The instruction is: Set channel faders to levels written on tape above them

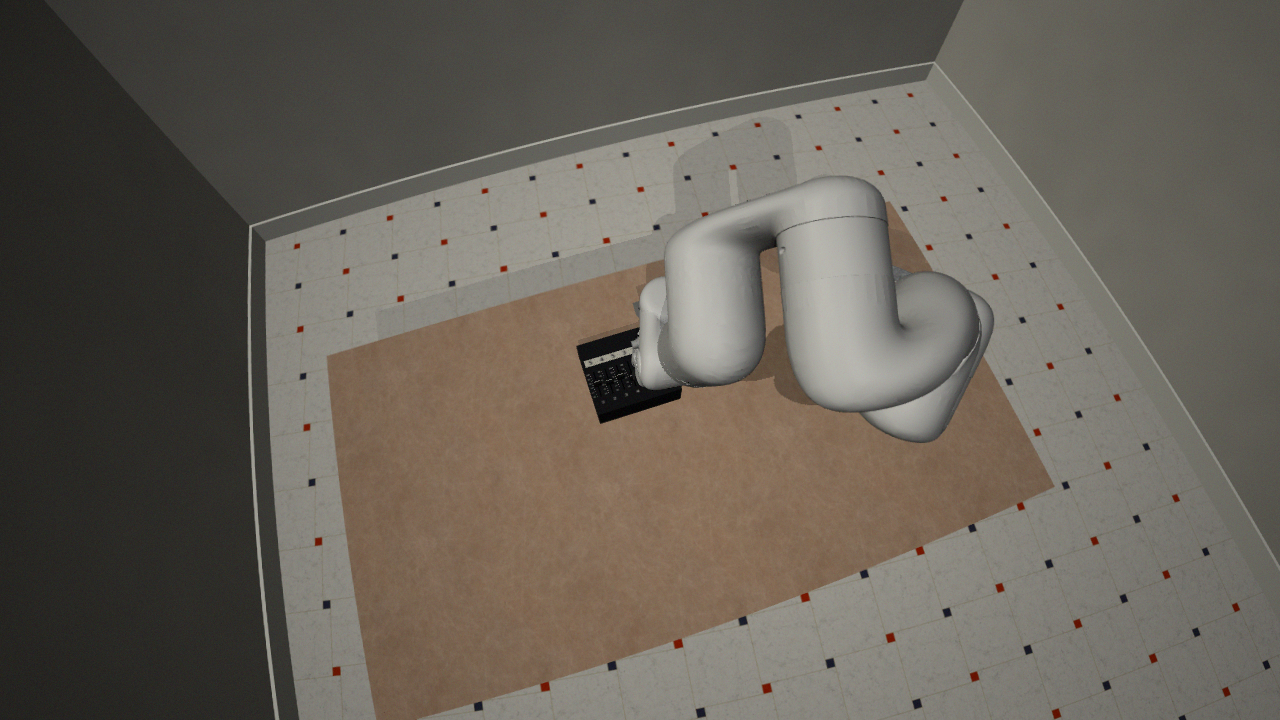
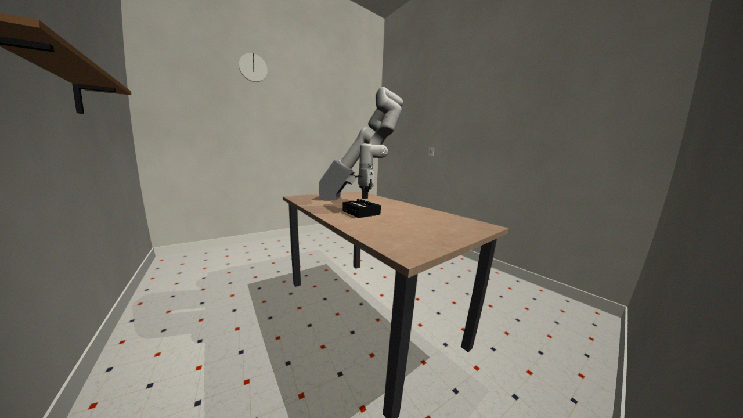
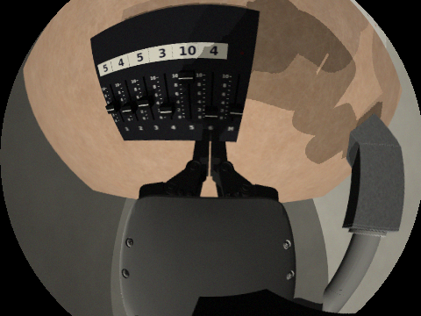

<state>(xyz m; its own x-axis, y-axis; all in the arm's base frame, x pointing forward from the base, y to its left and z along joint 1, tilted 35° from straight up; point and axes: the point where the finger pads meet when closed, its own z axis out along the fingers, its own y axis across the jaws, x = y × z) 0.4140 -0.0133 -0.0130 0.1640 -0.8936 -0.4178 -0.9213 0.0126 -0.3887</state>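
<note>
The master fader lies 40 mm to the right of my hand, 30 mm below it and 20 mm behind it.
</note>
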